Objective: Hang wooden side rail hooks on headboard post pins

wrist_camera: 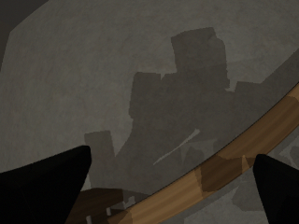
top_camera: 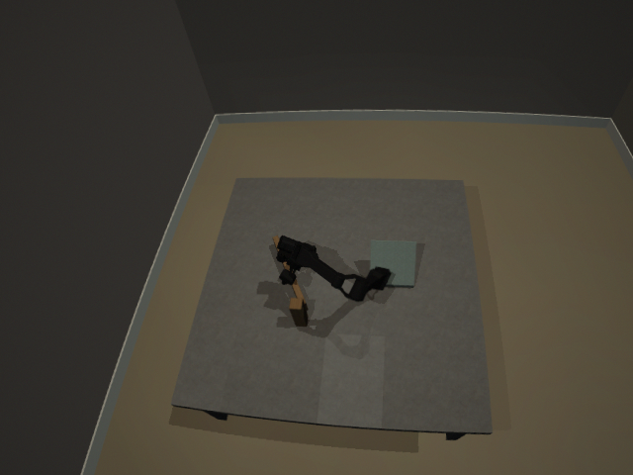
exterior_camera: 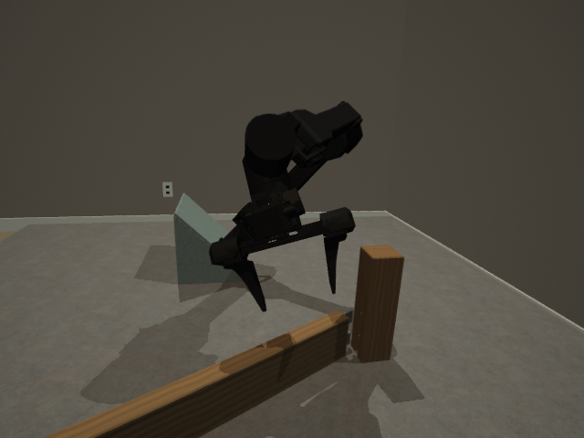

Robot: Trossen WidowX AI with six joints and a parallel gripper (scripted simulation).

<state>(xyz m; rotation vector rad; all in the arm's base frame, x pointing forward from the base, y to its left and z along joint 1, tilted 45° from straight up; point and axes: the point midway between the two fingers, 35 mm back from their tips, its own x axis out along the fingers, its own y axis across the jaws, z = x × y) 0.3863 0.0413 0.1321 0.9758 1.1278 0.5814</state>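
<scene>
My gripper tip is 80 mm past the headboard post, 130 mm to the right of it and 60 mm above it.
</scene>
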